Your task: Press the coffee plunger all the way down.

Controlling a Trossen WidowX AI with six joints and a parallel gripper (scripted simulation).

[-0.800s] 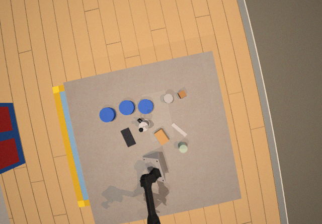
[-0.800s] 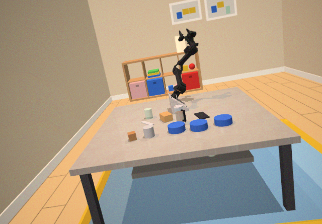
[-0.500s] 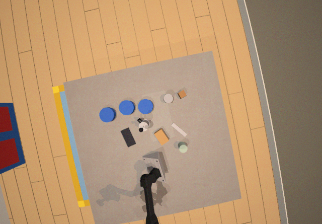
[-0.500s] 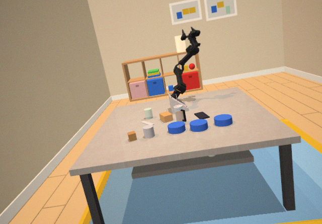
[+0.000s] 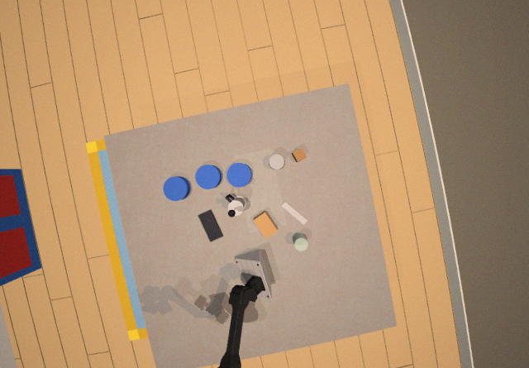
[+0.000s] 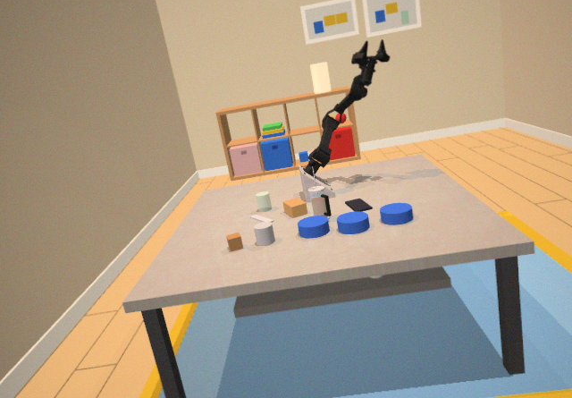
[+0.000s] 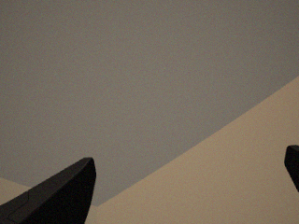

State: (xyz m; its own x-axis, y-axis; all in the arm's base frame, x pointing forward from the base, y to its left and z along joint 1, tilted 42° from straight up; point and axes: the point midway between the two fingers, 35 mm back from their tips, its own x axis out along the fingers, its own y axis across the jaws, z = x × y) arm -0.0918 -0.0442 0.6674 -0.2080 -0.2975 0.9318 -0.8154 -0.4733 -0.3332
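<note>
Now: gripper tip 460 mm short of the coffee press, 440 mm to the left of it and 550 mm above it. The rest, counted from my gripper tip: black flat pad: 390 mm ahead, 270 mm to the right, 670 mm below; brown box: 310 mm ahead, 540 mm to the right, 650 mm below; white bar: 310 mm ahead, 690 mm to the right, 670 mm below.
</note>
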